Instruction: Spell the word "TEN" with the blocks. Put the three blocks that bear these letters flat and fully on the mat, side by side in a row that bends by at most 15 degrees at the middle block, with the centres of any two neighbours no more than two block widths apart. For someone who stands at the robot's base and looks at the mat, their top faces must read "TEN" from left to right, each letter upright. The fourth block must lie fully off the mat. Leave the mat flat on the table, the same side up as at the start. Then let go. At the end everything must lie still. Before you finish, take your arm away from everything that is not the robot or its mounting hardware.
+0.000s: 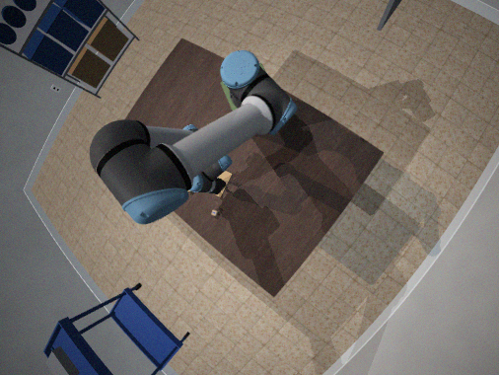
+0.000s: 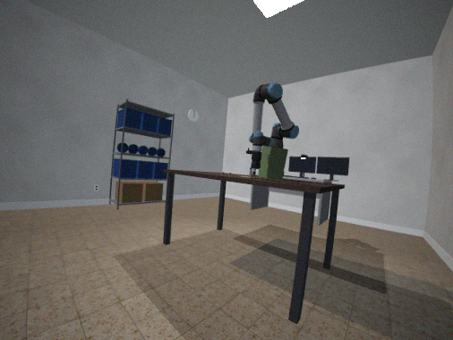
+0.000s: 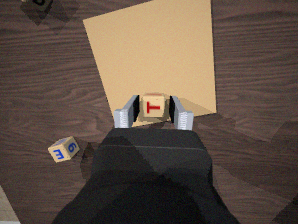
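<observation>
Right now my hand is 1 cm past the tan mat, 4 cm to the left of it and 3 cm above it. From my hand the other things lie so: N block: 11 cm ahead, 14 cm to the right, 2 cm below.
</observation>
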